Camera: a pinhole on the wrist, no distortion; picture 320 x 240 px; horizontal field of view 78.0 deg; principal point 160.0 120.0 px. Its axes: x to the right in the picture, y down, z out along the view. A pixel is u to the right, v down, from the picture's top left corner.
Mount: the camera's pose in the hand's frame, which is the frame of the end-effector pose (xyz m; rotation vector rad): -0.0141 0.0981 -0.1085 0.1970 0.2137 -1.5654
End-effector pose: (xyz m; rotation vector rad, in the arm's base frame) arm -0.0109 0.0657 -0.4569 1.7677 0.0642 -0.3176
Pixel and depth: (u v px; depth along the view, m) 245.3 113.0 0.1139
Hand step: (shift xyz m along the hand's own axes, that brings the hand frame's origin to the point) -0.0173 0.0212 -0.0111
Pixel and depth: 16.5 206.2 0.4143
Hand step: 0.1725 0.2811 0.3675
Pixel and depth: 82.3 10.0 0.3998
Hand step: -0.2318 0.1473 0.3208
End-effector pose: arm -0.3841 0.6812 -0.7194 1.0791 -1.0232 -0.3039
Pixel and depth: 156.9 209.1 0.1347
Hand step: 0.0480 0.0651 0.0215
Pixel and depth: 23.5 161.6 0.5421
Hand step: 0.1076 0.3194 0.5107
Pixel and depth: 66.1 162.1 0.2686
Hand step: 0.0465 0.1518 0.1833
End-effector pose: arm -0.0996 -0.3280 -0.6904 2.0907 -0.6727 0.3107
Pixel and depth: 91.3 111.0 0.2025
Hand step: -0.0209 0.1138 0.1054
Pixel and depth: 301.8 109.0 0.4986
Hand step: -0.0389 -0.3764 0.2810
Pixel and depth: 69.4 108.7 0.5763
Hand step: -0.0398 0.2045 0.5168
